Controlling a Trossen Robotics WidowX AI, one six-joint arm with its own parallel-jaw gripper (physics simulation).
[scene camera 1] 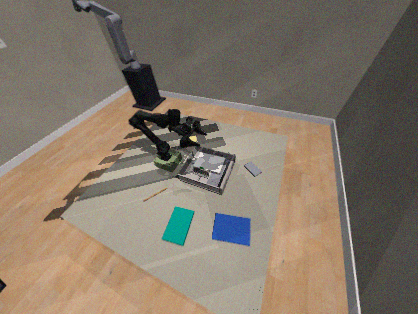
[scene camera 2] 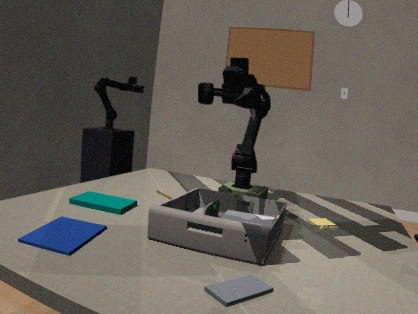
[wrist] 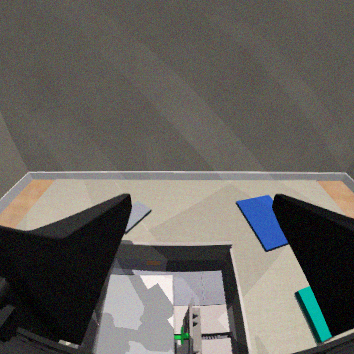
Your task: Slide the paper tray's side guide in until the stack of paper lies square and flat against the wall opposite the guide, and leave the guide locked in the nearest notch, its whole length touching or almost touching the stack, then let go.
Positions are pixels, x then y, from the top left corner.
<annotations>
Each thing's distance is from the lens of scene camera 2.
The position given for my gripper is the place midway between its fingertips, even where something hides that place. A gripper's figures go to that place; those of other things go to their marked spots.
my gripper (scene camera 2: 218,101): 0.94 m
blue sheet (scene camera 2: 64,235): 0.89 m
grey card (scene camera 2: 247,287): 0.70 m
The marked spots on the blue sheet and the grey card are 0.46 m apart.
</annotations>
